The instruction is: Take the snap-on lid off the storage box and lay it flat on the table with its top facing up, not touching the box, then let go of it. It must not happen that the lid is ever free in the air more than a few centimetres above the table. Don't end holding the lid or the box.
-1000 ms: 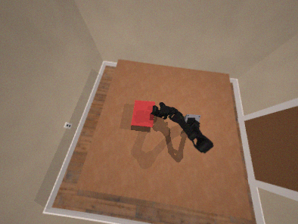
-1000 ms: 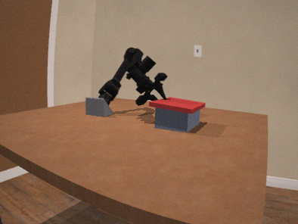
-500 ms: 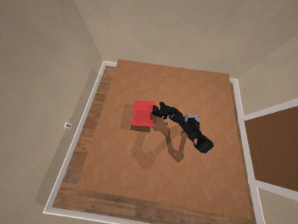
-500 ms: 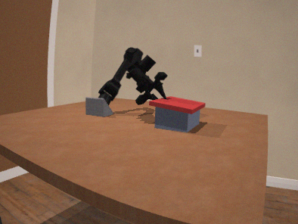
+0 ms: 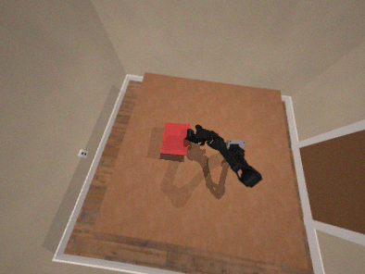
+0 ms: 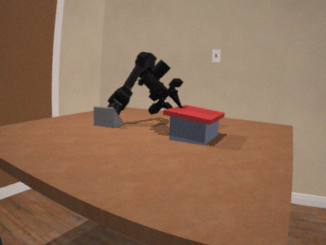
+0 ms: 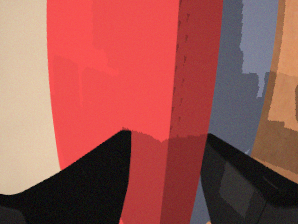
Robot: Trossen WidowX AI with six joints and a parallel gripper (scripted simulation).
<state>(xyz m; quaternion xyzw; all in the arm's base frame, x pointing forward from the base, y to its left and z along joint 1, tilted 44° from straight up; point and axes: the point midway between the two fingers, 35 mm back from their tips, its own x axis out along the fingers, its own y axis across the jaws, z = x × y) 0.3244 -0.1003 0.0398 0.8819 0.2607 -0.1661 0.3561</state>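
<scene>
Now: the red lid 100 mm ahead of my hand, 10 mm to the right of it and 20 mm below it. Round my hand: blue-grey storage box 100 mm ahead, 10 mm to the right, 80 mm below.
</scene>
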